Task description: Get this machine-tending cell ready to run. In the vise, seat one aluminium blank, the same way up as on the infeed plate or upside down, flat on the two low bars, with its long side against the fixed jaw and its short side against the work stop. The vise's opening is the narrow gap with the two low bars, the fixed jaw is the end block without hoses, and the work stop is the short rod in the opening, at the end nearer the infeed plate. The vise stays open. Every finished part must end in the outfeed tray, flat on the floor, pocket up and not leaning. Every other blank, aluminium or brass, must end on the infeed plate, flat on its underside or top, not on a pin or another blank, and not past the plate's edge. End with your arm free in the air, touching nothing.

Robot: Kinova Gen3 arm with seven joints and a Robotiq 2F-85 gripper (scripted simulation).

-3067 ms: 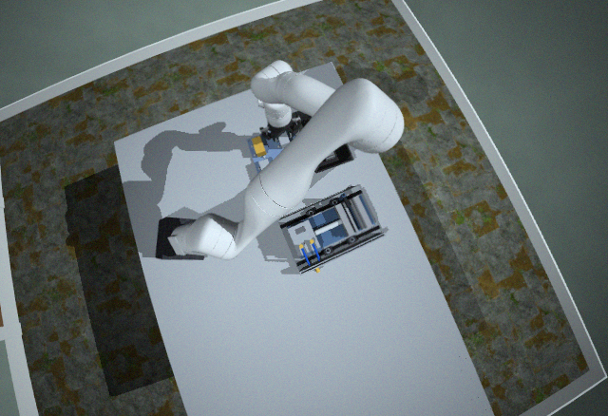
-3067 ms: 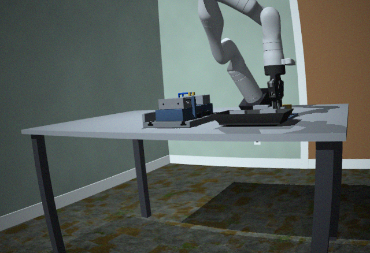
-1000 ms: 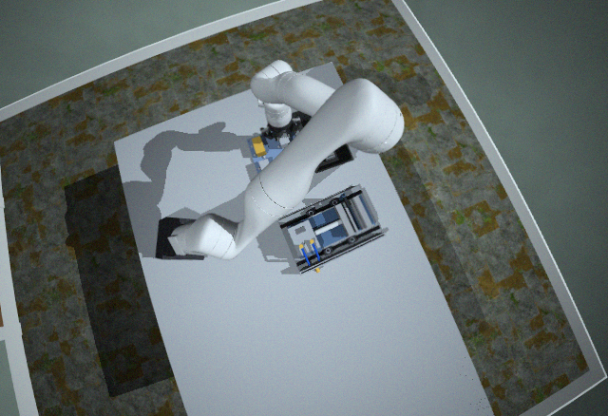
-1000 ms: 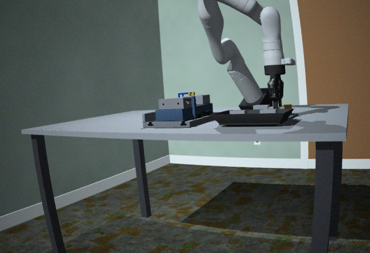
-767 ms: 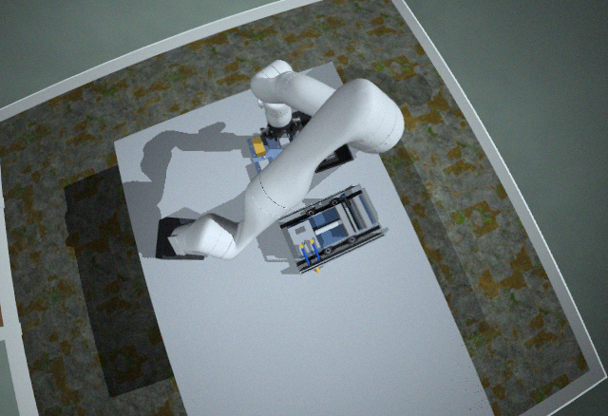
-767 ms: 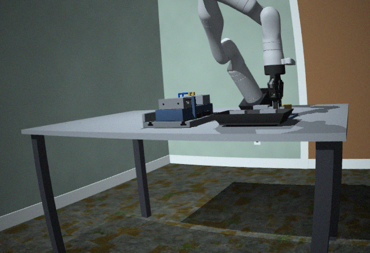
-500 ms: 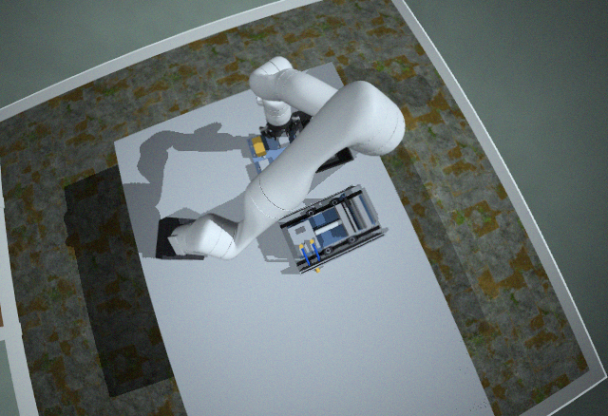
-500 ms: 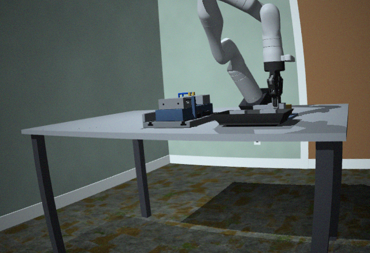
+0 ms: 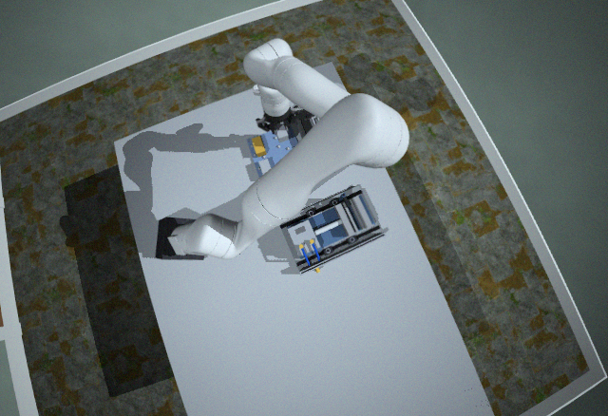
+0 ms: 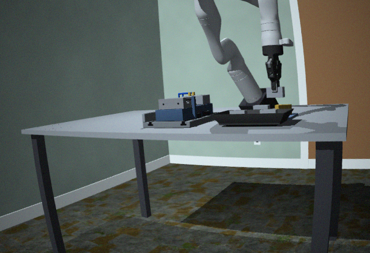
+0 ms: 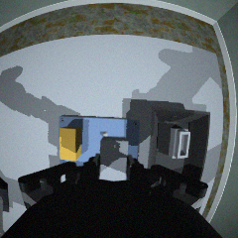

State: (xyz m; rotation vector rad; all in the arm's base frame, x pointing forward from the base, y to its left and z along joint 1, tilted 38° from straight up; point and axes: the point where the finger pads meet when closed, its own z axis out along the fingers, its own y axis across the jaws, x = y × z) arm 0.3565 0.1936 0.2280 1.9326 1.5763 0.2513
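Right now the vise is 340 mm to the right of my hand, 80 mm below it and 60 mm behind it. The rest, counted from my hand: brass blank (90 mm below, 80 mm behind, 30 mm to the left).
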